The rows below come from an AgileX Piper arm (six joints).
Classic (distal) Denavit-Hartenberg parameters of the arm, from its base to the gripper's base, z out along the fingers. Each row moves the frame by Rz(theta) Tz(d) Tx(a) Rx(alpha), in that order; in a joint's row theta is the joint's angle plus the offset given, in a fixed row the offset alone. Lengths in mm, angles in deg.
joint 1: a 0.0, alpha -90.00, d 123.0, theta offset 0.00
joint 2: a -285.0, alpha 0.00, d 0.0, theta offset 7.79
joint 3: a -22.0, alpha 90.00, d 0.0, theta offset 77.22
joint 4: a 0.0, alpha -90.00, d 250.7, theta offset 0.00
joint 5: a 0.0, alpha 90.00, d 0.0, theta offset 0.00
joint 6: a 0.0, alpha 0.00, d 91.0, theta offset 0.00
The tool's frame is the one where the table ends.
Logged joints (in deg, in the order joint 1, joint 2, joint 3, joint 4, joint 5, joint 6), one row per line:
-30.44 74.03 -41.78 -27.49 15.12 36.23
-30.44 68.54 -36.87 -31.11 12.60 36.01
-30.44 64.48 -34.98 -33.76 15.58 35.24
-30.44 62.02 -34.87 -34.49 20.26 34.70
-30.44 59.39 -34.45 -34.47 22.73 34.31
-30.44 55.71 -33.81 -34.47 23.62 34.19
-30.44 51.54 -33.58 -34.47 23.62 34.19
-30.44 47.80 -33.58 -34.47 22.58 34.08
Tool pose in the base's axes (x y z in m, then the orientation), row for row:
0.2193 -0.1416 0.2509 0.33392 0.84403 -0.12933 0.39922
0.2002 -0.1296 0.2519 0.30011 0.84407 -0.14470 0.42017
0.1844 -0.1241 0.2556 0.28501 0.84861 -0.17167 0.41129
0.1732 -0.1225 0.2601 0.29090 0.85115 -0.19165 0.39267
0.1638 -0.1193 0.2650 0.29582 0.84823 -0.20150 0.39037
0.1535 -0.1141 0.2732 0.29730 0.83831 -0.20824 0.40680
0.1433 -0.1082 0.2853 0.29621 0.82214 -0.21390 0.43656
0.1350 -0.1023 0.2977 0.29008 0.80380 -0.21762 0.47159
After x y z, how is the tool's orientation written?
As a quaternion, x y z w.
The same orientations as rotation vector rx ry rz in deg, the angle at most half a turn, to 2 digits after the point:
48.42 122.38 -18.75
43.10 121.21 -20.78
41.10 122.36 -24.75
42.31 123.79 -27.87
43.07 123.50 -29.34
42.96 121.13 -30.09
42.22 117.18 -30.49
40.70 112.78 -30.53

